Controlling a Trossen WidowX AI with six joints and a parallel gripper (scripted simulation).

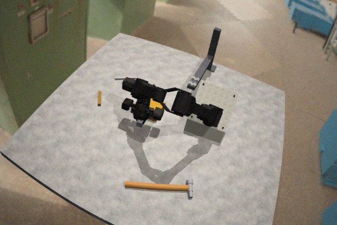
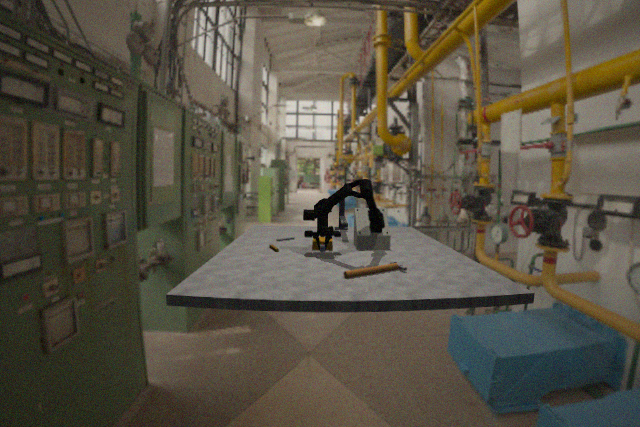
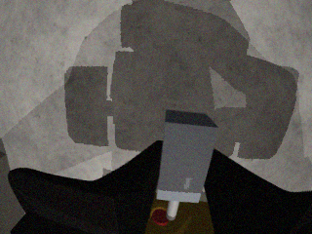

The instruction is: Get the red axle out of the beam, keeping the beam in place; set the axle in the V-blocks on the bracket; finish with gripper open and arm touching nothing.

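My gripper tip is 20 mm to the left of the block and 10 mm below it. From my gripper tip the other things lie so: beam (110 mm to the right, 10 mm above); then short orange stick (270 mm ahead, 40 mm to the right, 10 mm below).
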